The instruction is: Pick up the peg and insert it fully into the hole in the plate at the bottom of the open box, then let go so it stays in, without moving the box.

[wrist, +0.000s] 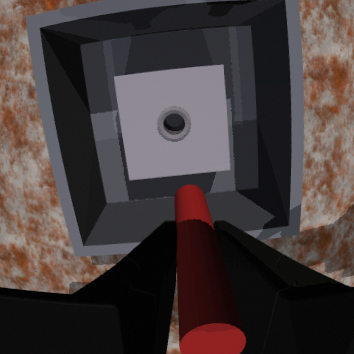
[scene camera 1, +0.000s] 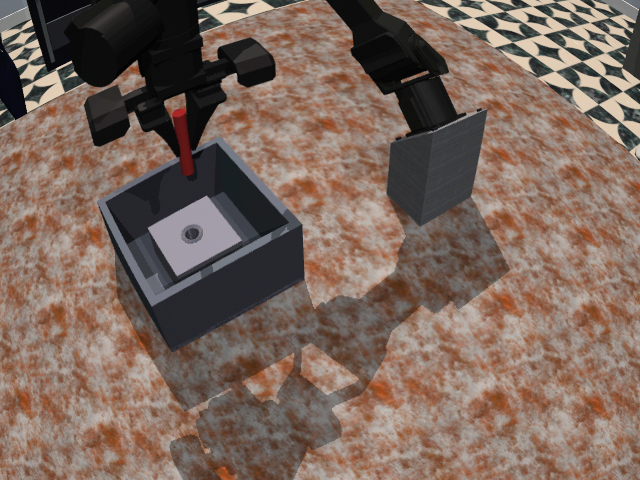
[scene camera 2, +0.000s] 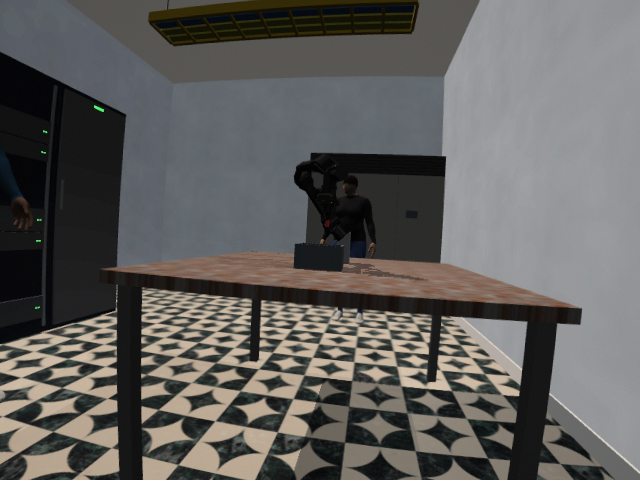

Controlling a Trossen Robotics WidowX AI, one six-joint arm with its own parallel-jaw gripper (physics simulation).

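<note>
There is a dark grey box (scene camera 1: 271, 261) in the scene, and I find it again in the wrist view (wrist: 74, 57) and in scene camera 2 (scene camera 2: 328, 257). I also see a pale plate (scene camera 1: 193, 238), which appears in the wrist view (wrist: 152, 148) too, though scene camera 2 does not show the plate, hidden by the box. A red peg (scene camera 1: 179, 116) is here as well. As for my gripper (scene camera 1: 185, 151), it is visible in the wrist view (wrist: 194, 231) too.
</note>
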